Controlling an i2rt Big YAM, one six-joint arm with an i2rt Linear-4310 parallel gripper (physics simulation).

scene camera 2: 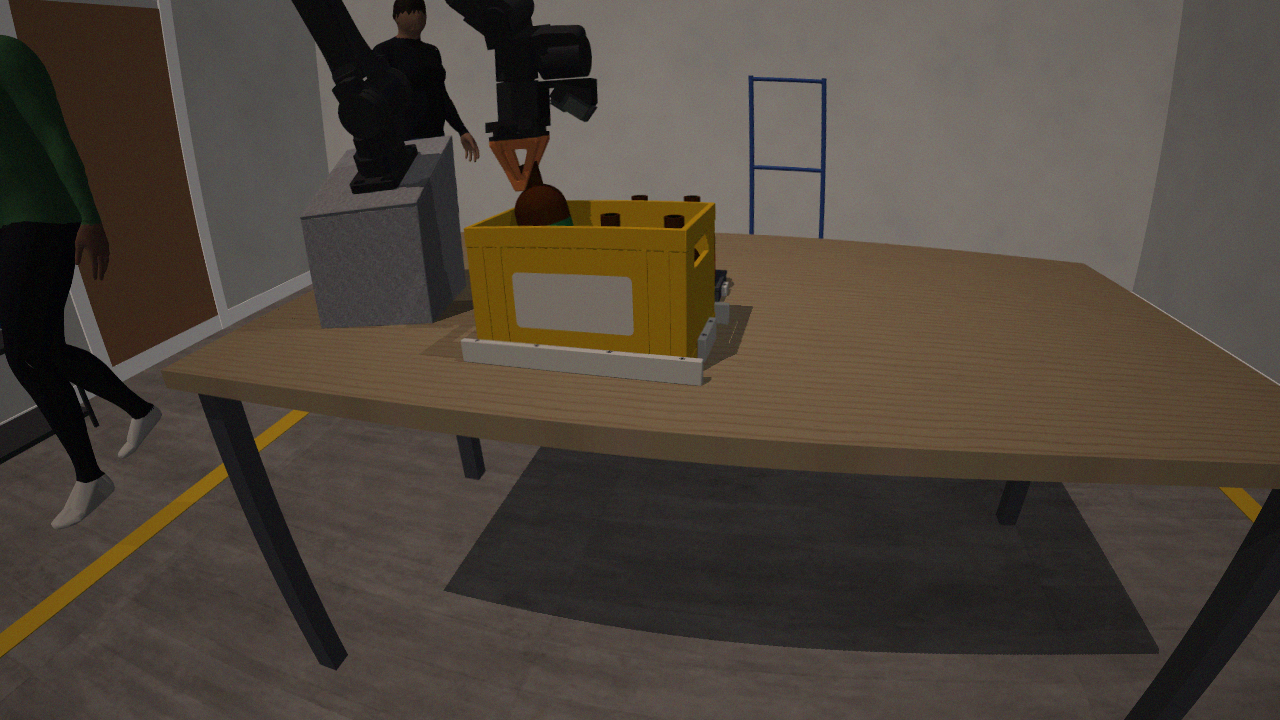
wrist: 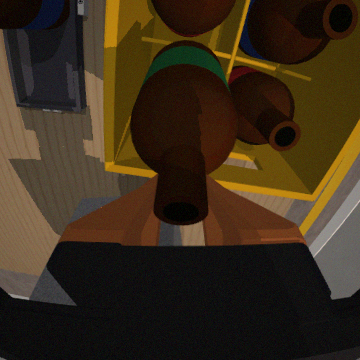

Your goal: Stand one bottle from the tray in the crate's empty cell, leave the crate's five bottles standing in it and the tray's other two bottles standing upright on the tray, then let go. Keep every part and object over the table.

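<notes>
My gripper is shut on the neck of a brown bottle with a green label. The bottle's lower part is inside the near corner cell of the yellow crate, its shoulder above the rim; its base is hidden. In the wrist view a red-label bottle stands beside it, a blue-label bottle stands diagonally from it, and another bottle is at the top. Several bottle mouths show at the rim in the scene view. The dark tray lies left of the crate, with part of a blue-label bottle on it.
White rails run along the crate's base on the wooden table. The grey pedestal under the arm's base stands left of the crate. A person in black stands behind it, and one in green is at the left.
</notes>
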